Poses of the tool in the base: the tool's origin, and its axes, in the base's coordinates. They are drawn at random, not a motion.
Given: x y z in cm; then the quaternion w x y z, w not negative.
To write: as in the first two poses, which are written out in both.
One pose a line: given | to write
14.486, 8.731, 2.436, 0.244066, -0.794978, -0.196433, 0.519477 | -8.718, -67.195, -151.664, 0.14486, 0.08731, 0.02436
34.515, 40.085, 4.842, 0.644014, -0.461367, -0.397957, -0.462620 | -75.157, -4.917, -75.019, 0.34515, 0.40085, 0.04842
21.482, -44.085, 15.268, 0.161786, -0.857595, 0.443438, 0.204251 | 57.666, -11.938, -152.045, 0.21482, -0.44085, 0.15268
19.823, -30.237, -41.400, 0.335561, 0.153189, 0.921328, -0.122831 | -153.386, 35.499, 156.153, 0.19823, -0.30237, -0.41400
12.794, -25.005, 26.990, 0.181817, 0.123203, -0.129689, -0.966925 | -160.517, -16.584, -12.412, 0.12794, -0.25005, 0.26990
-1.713, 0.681, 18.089, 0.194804, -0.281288, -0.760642, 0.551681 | -164.459, -37.352, 113.376, -0.01713, 0.00681, 0.18089
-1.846, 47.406, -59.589, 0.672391, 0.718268, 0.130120, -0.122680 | -20.604, -0.072, 93.766, -0.01846, 0.47406, -0.59589
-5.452, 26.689, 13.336, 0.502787, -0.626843, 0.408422, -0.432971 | 14.734, 72.460, -113.358, -0.05452, 0.26689, 0.13336
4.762, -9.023, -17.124, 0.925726, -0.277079, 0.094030, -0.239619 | -24.292, 17.871, -29.450, 0.04762, -0.09023, -0.17124
